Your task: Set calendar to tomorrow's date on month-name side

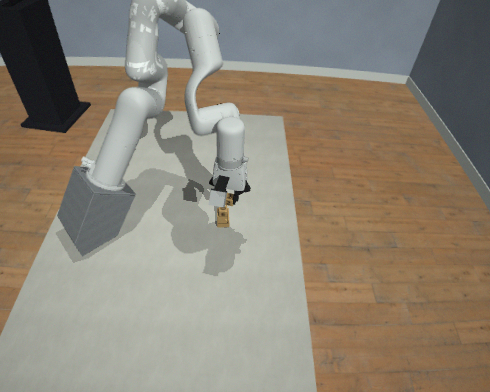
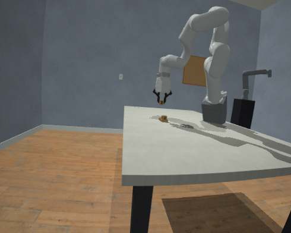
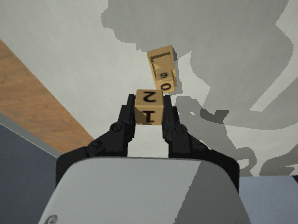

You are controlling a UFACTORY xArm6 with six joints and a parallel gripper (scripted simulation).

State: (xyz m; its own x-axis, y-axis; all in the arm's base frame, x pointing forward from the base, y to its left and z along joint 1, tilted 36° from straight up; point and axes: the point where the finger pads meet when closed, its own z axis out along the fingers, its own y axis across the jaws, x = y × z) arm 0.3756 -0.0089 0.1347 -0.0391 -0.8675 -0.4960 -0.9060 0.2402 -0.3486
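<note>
Now: the wooden calendar tray 13 cm below my hand, 2 cm behind it and 1 cm to the left of it. The rest, counted from my hand: wooden digit cube 1 cm below.
</note>
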